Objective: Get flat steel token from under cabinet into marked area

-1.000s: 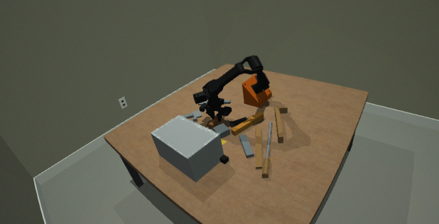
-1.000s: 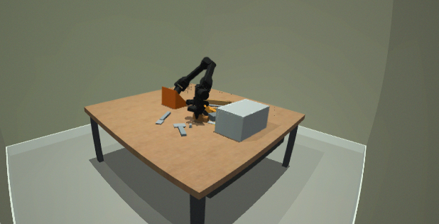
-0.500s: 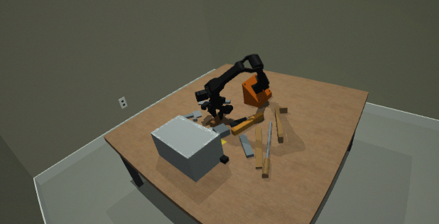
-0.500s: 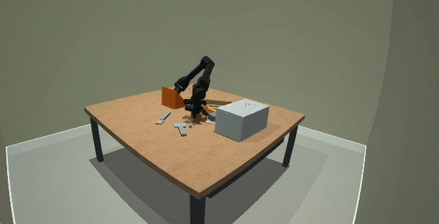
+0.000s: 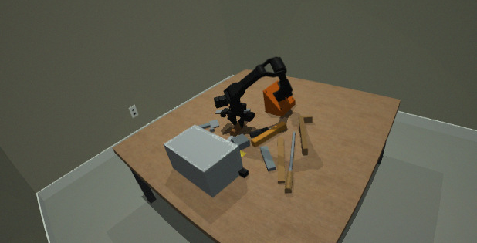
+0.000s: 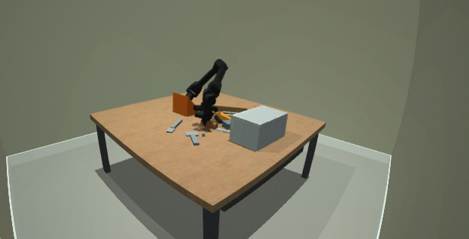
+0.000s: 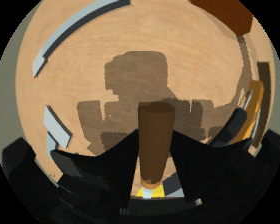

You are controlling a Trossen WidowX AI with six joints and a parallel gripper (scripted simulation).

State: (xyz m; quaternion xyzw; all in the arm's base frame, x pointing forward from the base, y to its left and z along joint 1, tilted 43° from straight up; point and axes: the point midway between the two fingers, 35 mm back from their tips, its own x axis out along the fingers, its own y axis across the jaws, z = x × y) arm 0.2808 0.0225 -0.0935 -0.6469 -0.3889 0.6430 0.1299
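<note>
Now: gripper tip 12 cm to the right of the grey block, 9 cm short of it and 1 cm below it. The rest, counted from my gripper tip: wooden stick 35 cm to the left, 5 cm ahead; orange bar 18 cm to the left, 5 cm behind, 1 cm above; grey t-piece 18 cm to the right, 10 cm ahead.
</note>
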